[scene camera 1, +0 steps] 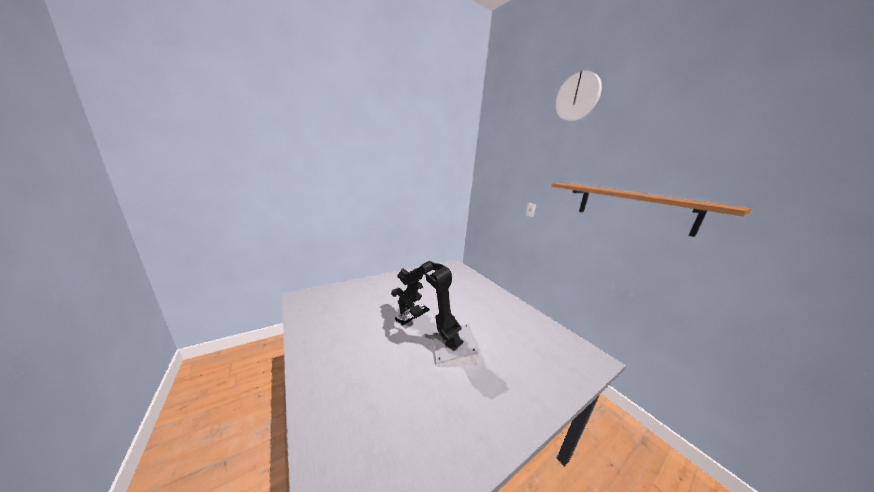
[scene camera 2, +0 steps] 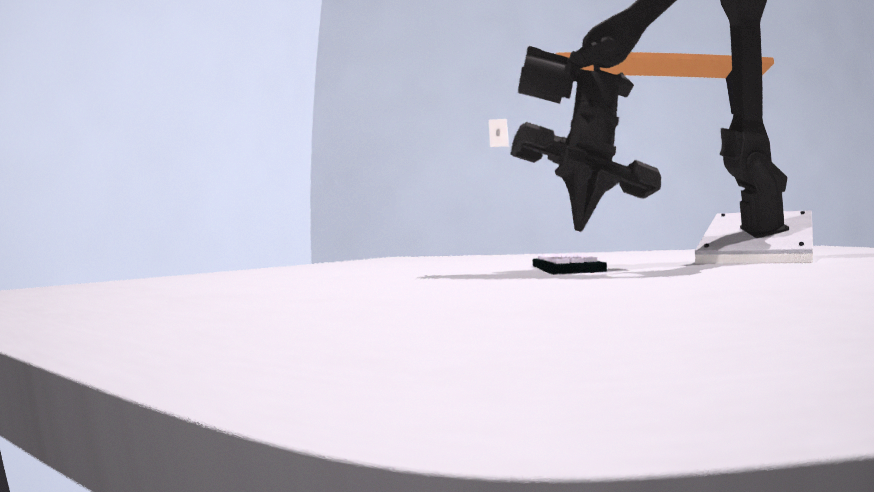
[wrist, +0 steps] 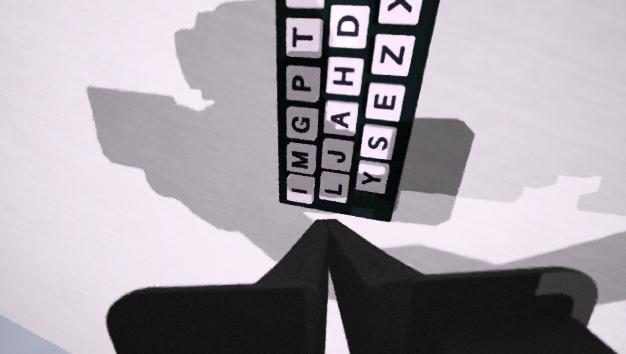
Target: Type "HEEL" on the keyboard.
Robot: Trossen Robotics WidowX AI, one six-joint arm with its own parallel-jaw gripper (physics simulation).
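Frame: origin at the arm's base, x back, y up, z left, level; centimetres.
Where they show: gripper, fingertip midpoint: [scene camera 1: 401, 313] [scene camera 2: 578, 230] [wrist: 325, 228]; arm's base, link origin: [scene camera 1: 454, 343] [scene camera 2: 764, 228].
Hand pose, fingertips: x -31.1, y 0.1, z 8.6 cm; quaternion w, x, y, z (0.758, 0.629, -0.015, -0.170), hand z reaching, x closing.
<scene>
Each offset is from my fingertips to the top centre of the thing. Level surfaces: height alone.
A dark green keyboard {dx -1.3, dy -3.1, dz -8.1 cm} [scene camera 1: 420, 312] [scene camera 2: 568, 267] [wrist: 367, 212] with white letter keys lies flat on the table. In the wrist view, the L key {dx -0.3, dy -3.1, dz -0.2 cm} [wrist: 333, 188] is in the middle row at the near end, beside the I and Y keys. The H key {dx -1.0, dy -3.1, dz -5.8 cm} [wrist: 344, 76] is farther up that row, and the E key {dx +1.0, dy -3.1, dz -5.0 cm} [wrist: 385, 102] is in the right row. My gripper [scene camera 2: 579, 229] [wrist: 325, 228] is shut and empty, pointing down above the keyboard without touching it. In the wrist view its tips appear just below the near edge, close to the L key. The keyboard's far end is cut off in that view.
The grey-white table {dy -4.7 cm} [scene camera 1: 342, 397] [scene camera 2: 366, 366] carries the arm's white base plate [scene camera 1: 448, 360] [scene camera 2: 752, 256], beside the keyboard. An orange shelf [scene camera 1: 648, 197] [scene camera 2: 685, 64], a wall clock [scene camera 1: 587, 97] and a switch plate [scene camera 1: 530, 209] are on the wall.
</scene>
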